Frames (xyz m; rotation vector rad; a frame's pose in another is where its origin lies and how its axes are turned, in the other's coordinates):
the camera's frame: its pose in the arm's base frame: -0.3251 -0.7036 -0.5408 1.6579 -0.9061 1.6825
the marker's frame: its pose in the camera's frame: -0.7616 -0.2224 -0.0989 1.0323 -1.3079 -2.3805
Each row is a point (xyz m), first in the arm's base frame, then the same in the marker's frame.
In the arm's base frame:
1: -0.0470 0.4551 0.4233
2: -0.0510 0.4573 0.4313
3: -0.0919 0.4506 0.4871
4: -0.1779 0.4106 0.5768
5: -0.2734 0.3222 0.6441
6: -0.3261 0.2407 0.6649
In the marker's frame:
1: -0.5056 -0.3434 -1.8449
2: -0.5102 -0.3487 -1.8509
3: -0.5599 -0.3909 -1.8750
4: -0.6638 -0.4687 -1.8894
5: -0.7881 -0.5378 -1.8545
6: -0.8687 -0.5640 -1.8028

